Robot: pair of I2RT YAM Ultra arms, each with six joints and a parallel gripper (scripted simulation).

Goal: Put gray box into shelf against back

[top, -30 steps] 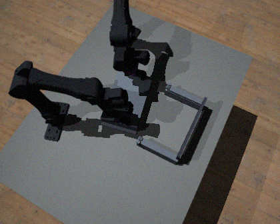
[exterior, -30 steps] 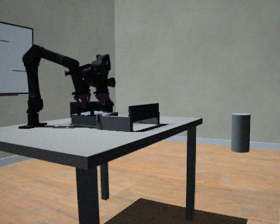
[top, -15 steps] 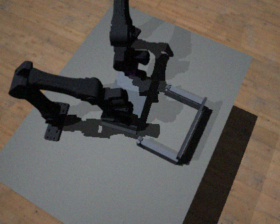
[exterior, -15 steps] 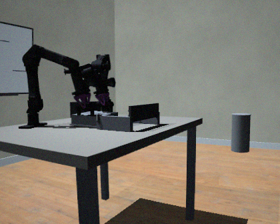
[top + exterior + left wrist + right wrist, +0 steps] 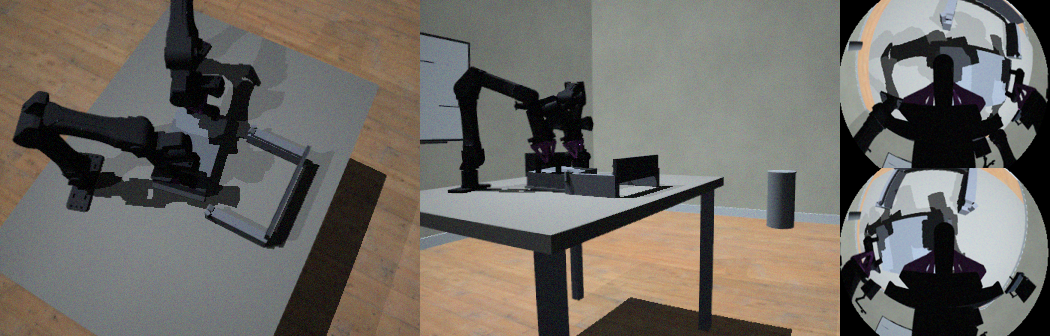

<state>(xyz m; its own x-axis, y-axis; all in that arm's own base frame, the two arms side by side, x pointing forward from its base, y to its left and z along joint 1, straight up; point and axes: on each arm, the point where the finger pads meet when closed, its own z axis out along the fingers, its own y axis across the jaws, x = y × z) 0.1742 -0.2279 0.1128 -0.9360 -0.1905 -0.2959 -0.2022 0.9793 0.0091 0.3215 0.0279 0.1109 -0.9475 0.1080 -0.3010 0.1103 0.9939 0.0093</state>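
My right hand is 40 mm past the gray box, 120 mm to the right of it and 50 mm above it.
Right now my left hand is 40 mm short of the gray box, 120 mm to the left of it and 50 mm above it.
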